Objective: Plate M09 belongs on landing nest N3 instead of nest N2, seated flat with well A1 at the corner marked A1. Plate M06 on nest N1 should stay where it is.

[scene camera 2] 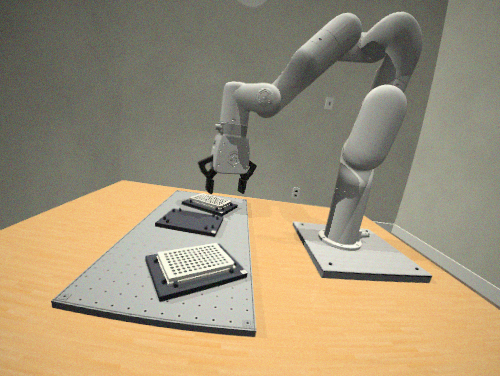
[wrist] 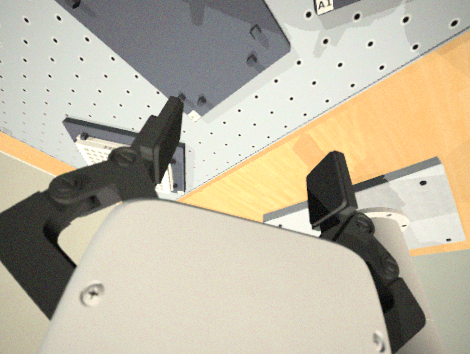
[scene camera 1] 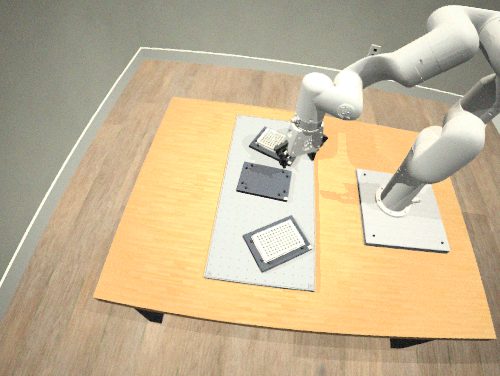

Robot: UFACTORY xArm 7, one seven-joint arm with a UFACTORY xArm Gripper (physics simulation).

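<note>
Three dark nests stand in a row; their numbers cannot be read. The middle nest (scene camera 1: pixel 264 181) (scene camera 2: pixel 189 221) (wrist: pixel 190 55) holds no plate. A pale well plate (scene camera 1: pixel 271 140) (scene camera 2: pixel 211 200) (wrist: pixel 95 149) lies on the far nest (scene camera 2: pixel 187 203), partly hidden by the gripper in scene camera 1 and the wrist view. Another pale plate (scene camera 1: pixel 278 241) (scene camera 2: pixel 195 261) lies on the near nest (scene camera 1: pixel 257 255) (scene camera 2: pixel 197 284). Which plate is M09 or M06 cannot be told. My gripper (scene camera 1: pixel 299 160) (scene camera 2: pixel 225 191) (wrist: pixel 253 142) is open and empty, pointing down above the board's far part.
The grey perforated board (scene camera 1: pixel 230 225) (scene camera 2: pixel 115 280) (wrist: pixel 230 120) carries the nests on the wooden table (scene camera 1: pixel 165 200) (scene camera 2: pixel 310 320). A white corner tag (wrist: pixel 325 5) on the near nest reads A1. The arm's grey base plate (scene camera 1: pixel 400 240) (scene camera 2: pixel 370 267) (wrist: pixel 430 210) stands to the right.
</note>
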